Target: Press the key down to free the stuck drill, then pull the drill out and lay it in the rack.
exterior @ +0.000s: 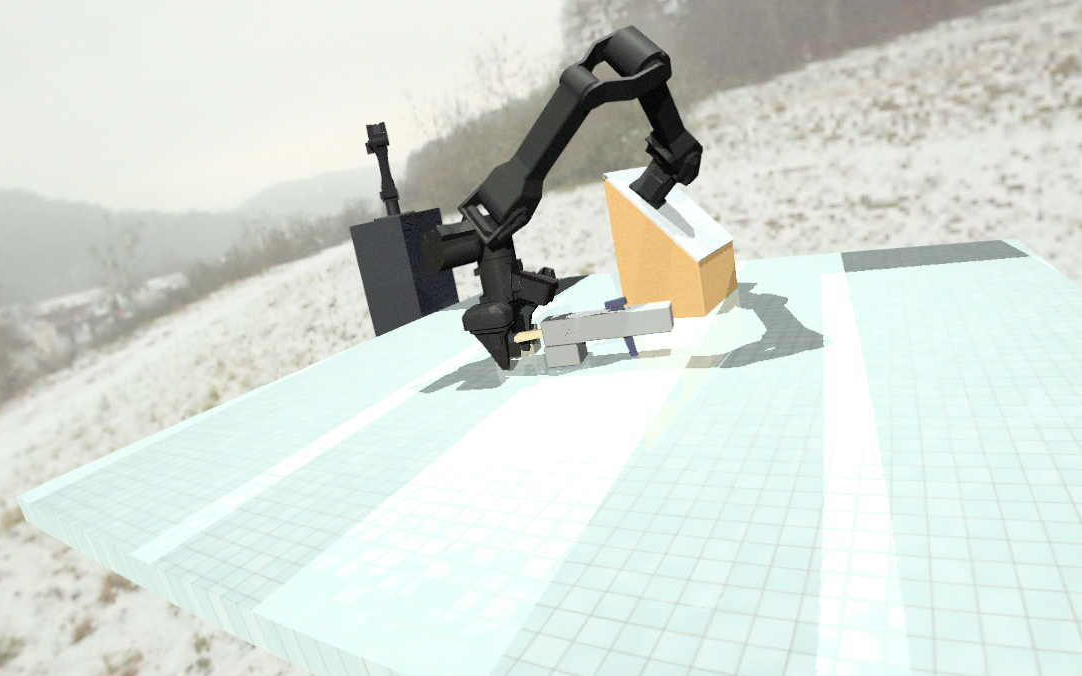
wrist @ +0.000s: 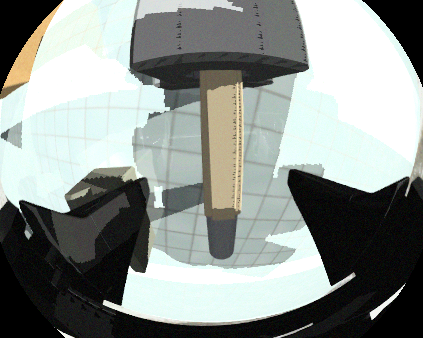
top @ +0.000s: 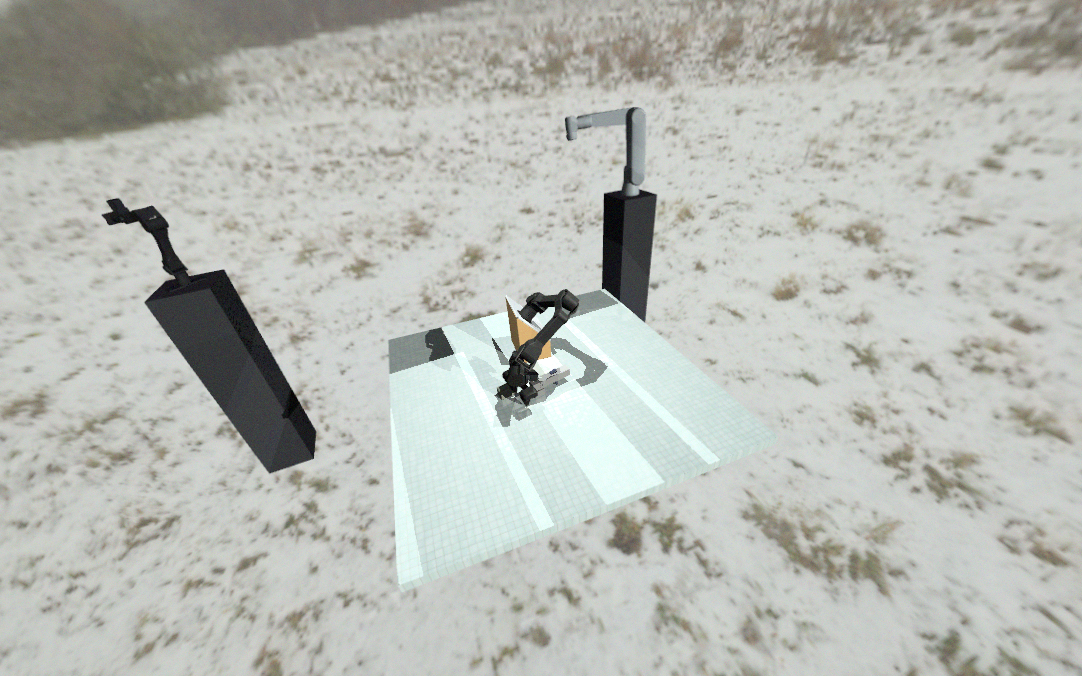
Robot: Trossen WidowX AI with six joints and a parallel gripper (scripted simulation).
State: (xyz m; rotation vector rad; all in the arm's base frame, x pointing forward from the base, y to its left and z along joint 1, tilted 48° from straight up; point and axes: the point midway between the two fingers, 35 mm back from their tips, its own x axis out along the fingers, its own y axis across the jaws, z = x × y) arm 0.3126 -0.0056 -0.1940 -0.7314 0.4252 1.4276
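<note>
Now: the drill 10 mm behind my gripper tip, 40 mm to the left of it and 40 mm above it. Also, from my gripper tip: beige rack: 70 mm behind, 40 mm to the right, 10 mm above; then grey housing block: 20 mm behind, 140 mm to the left, 30 mm above; then blue key: 30 mm behind, 160 mm to the left, 40 mm above.
</note>
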